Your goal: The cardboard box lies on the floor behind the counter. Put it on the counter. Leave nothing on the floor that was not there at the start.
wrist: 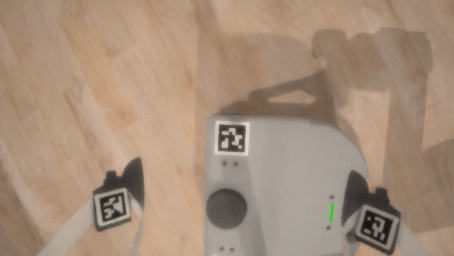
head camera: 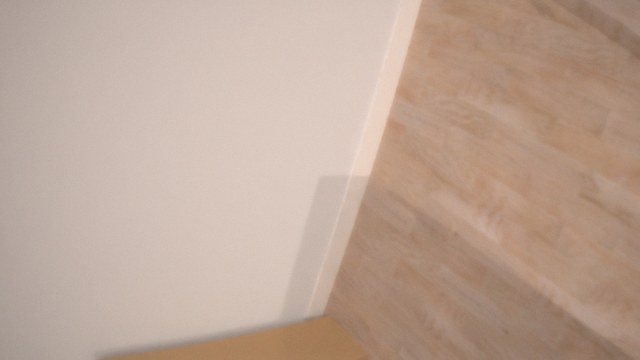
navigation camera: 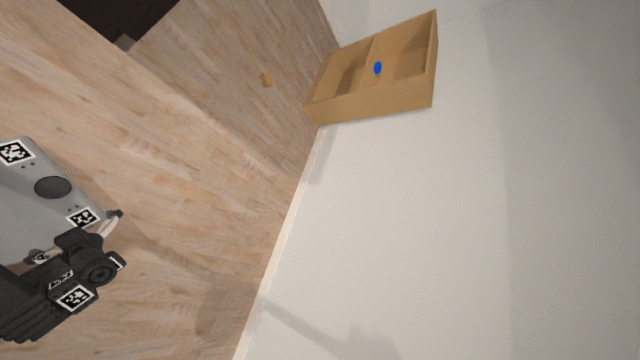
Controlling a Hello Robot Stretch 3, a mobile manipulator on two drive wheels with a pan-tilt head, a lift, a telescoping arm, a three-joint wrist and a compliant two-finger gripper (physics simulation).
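My gripper is visible to me from the navigation camera (navigation camera: 78, 232) and from the wrist as well (wrist: 242, 184). I can also see a tan shelf unit (navigation camera: 406, 83).
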